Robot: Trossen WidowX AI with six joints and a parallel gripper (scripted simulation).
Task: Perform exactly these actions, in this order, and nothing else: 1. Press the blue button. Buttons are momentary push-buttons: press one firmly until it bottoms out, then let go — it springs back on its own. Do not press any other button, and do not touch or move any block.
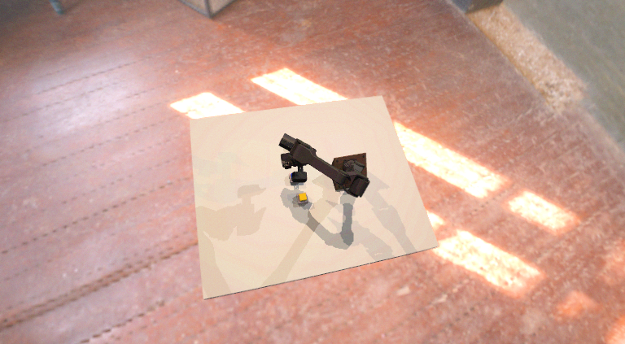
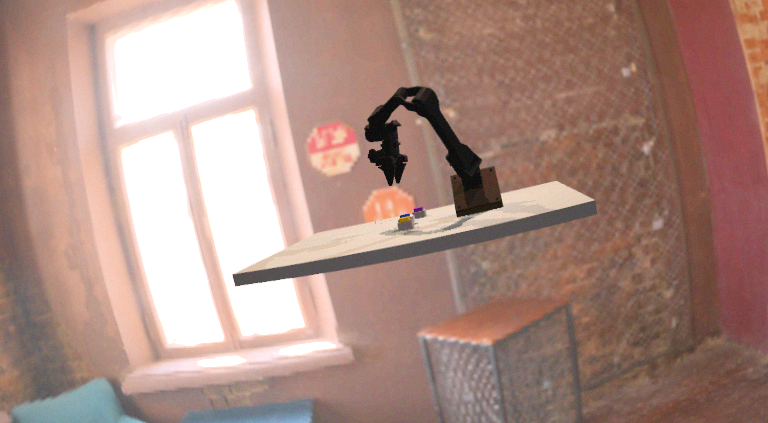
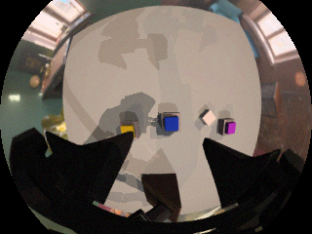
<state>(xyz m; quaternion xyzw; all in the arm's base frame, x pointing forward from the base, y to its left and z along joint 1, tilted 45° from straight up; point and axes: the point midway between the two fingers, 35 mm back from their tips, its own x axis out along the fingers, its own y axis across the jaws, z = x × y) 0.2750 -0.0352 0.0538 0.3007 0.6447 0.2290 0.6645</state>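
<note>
The blue button lies 10 mm behind my gripper tip, 10 mm to the right of it and 120 mm below it. The rest, counted from my gripper tip: yellow button: 30 mm behind, 100 mm to the left, 120 mm below; then magenta button: 20 mm behind, 200 mm to the right, 120 mm below; then white block: 120 mm to the right, 140 mm below.
</note>
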